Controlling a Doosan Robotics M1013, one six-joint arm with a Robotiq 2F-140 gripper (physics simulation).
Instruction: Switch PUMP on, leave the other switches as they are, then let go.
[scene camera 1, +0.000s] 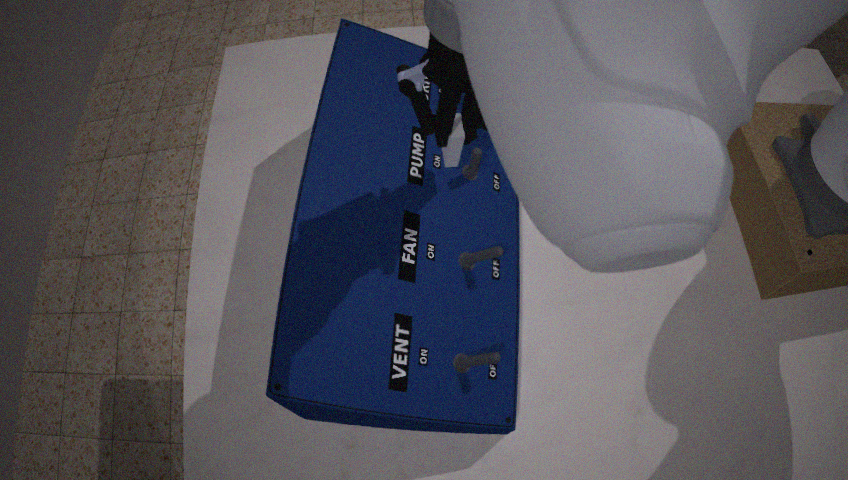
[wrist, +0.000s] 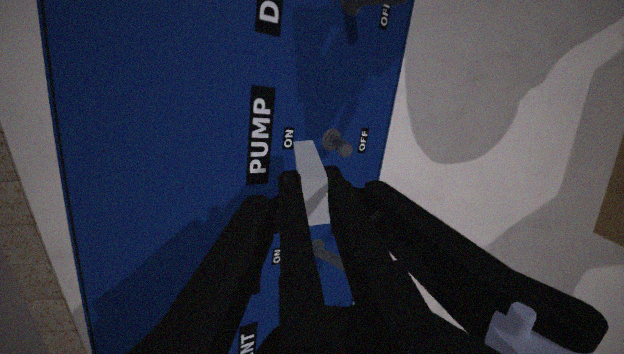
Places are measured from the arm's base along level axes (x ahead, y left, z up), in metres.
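Where they show: gripper, between the fingertips: (scene camera 1: 449, 155) (wrist: 304, 158); arm's base, origin of its link: (scene camera 1: 830, 187).
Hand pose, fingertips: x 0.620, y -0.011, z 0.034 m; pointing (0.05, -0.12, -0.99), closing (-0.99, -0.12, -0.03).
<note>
Each offset is from my fingertips to the centre of the thing. "spot": to the spot under its first point. Level surfaces: height alone.
A blue switch panel {dx +0.049, dy +0.046, dz -0.078 m} (scene camera 1: 348, 118) (wrist: 150, 100) carries grey levers. The PUMP lever {dx -0.033, dy -0.007, dz -0.023 m} (scene camera 1: 473, 163) (wrist: 336, 142) stands out from the panel, leaning a little towards OFF. The FAN lever {dx -0.035, dy +0.114, dz -0.029 m} (scene camera 1: 483, 256) (wrist: 328, 255) and the VENT lever {dx -0.024, dy +0.233, dz -0.029 m} (scene camera 1: 479, 361) lie towards OFF. The DRIVE lever {spot: dx -0.041, dy -0.121, dz -0.038 m} (wrist: 356, 5) shows in part at the wrist view's top edge and points towards OFF; the arm hides it in the scene view. My gripper (scene camera 1: 452, 159) (wrist: 304, 158) is shut and empty. Its pale fingertips are beside the PUMP lever on the ON side; contact cannot be told.
The pale arm covers the panel's upper right in the scene view. A brown box (scene camera 1: 764, 255) (wrist: 614, 210) with a dark grey part on it stands to the right. The panel rests on a white surface {dz -0.142 m} (scene camera 1: 571, 356) (wrist: 450, 200), with tiled floor (scene camera 1: 130, 249) to the left.
</note>
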